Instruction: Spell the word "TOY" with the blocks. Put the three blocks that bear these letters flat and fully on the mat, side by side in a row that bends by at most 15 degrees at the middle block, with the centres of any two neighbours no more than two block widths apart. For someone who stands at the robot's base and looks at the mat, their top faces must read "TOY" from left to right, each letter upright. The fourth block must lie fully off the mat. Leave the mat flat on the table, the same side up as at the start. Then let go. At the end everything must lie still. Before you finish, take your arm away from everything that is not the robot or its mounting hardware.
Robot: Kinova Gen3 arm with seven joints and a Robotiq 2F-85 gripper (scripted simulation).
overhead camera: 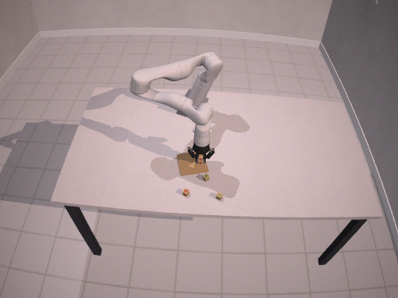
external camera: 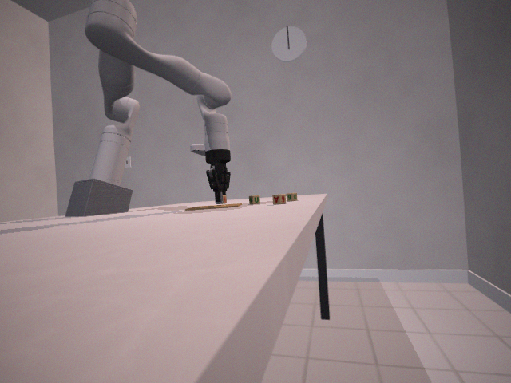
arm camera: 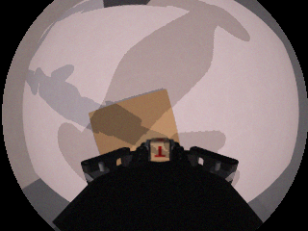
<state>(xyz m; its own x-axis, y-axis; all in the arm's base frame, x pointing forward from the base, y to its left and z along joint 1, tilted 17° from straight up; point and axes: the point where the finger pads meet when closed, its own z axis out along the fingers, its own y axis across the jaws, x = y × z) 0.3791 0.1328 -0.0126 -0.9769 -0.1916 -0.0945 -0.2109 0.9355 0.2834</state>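
Right now the mat is 40 mm to the right of my hand, 20 mm below it and 10 mm ahead of it.
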